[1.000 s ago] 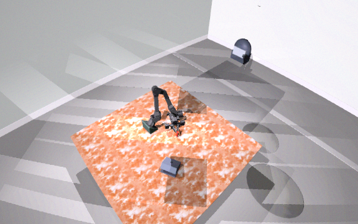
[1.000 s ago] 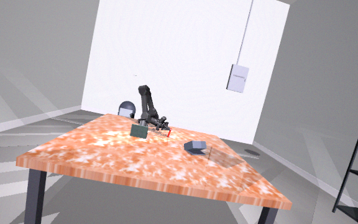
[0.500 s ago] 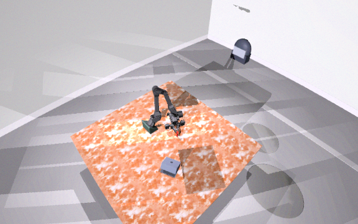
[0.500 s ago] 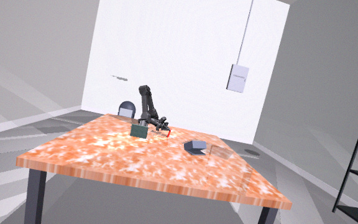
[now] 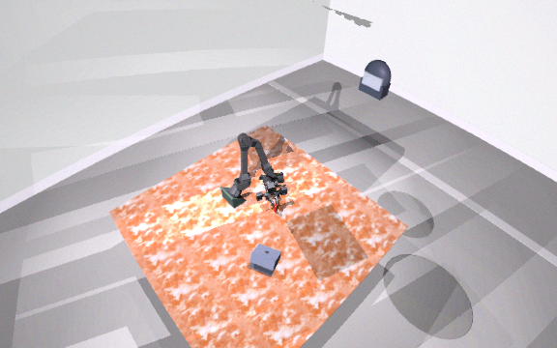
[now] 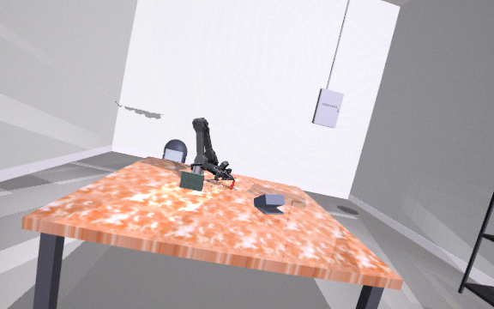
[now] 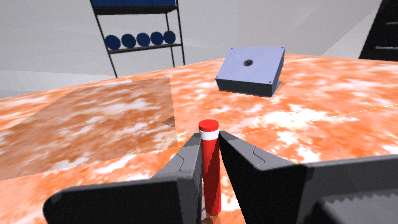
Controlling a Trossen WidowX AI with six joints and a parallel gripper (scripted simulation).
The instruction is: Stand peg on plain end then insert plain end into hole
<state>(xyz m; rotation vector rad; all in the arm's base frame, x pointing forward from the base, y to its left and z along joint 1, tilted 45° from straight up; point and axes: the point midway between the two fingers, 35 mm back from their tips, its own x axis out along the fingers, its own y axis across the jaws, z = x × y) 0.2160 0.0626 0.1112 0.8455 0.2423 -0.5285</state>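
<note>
The red peg lies 10 mm below my gripper tip. From my gripper tip the other things lie so: grey sloped panel: 260 mm to the right, 160 mm ahead, 30 mm below.
</note>
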